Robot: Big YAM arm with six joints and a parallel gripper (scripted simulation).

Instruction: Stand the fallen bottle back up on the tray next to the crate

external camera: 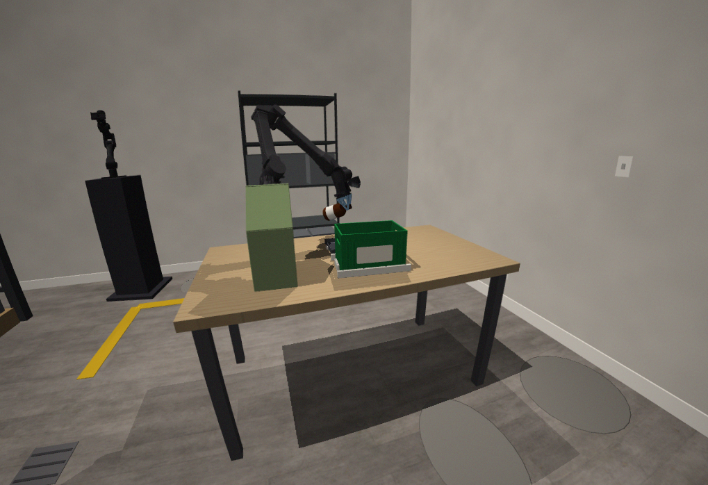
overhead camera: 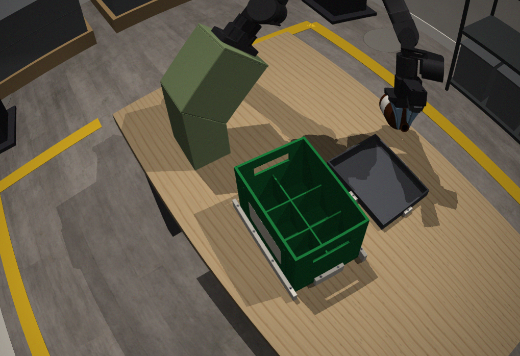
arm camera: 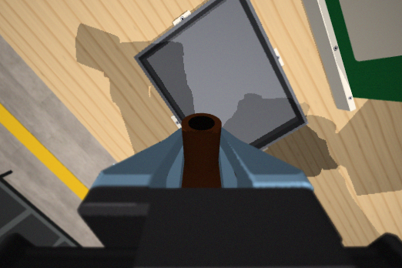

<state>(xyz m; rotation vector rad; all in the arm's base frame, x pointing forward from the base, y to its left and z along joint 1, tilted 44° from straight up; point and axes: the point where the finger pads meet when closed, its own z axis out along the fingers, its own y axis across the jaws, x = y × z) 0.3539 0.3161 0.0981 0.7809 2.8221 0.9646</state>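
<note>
Now: the brown bottle 5 cm behind my hand, 2 cm to the left of it and 2 cm below it. From my hand the other things lie so: dark grey tray (1 cm ahead, 5 cm to the right, 18 cm below); green crate (4 cm ahead, 33 cm to the right, 11 cm below).
</note>
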